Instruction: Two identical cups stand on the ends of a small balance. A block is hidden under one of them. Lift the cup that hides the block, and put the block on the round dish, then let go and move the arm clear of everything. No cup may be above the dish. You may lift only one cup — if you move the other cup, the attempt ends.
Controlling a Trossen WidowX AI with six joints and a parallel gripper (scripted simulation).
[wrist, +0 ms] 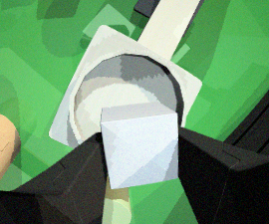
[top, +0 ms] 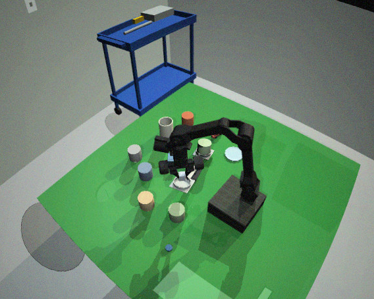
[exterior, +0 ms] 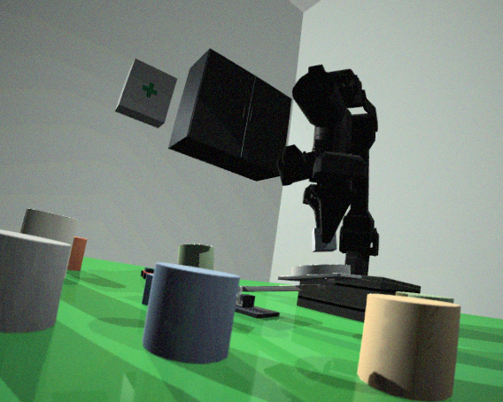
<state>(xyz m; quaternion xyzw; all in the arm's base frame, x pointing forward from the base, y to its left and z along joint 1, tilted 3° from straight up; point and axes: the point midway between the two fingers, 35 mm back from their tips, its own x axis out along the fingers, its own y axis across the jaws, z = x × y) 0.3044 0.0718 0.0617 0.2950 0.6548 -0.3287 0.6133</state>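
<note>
The round pale blue dish is 340 mm to the right of my gripper tip, 120 mm below it and 120 mm behind it. The rest, counted from my gripper tip: tan cup 130 mm to the left, 100 mm ahead, 80 mm below; then block right at my gripper tip; then balance 120 mm to the right, 80 mm below, 10 mm ahead.
</note>
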